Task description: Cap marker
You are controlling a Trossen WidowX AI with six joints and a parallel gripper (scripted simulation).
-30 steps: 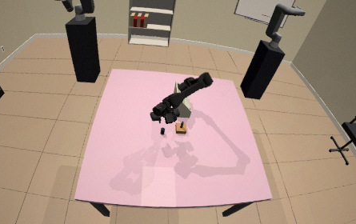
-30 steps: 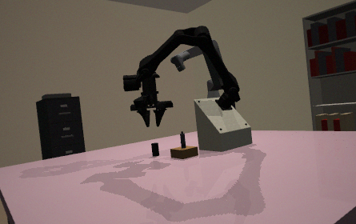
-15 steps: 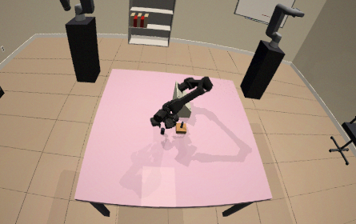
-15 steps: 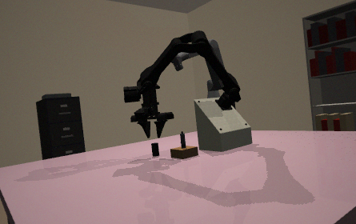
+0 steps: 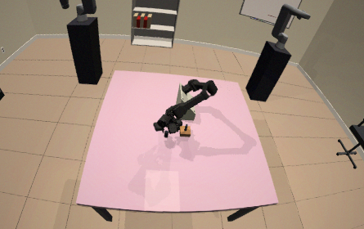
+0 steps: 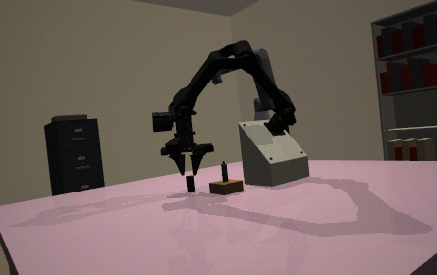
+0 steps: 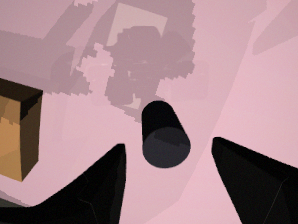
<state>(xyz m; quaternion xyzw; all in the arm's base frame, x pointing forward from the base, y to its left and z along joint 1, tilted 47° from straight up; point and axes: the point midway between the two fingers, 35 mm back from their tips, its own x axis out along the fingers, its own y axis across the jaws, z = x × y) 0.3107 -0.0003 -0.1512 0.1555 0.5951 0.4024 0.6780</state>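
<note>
Now: gripper tip 30 mm above the black cap. Also, from my gripper tip: tan holder block: 50 mm behind, 140 mm to the left, 40 mm below.
</note>
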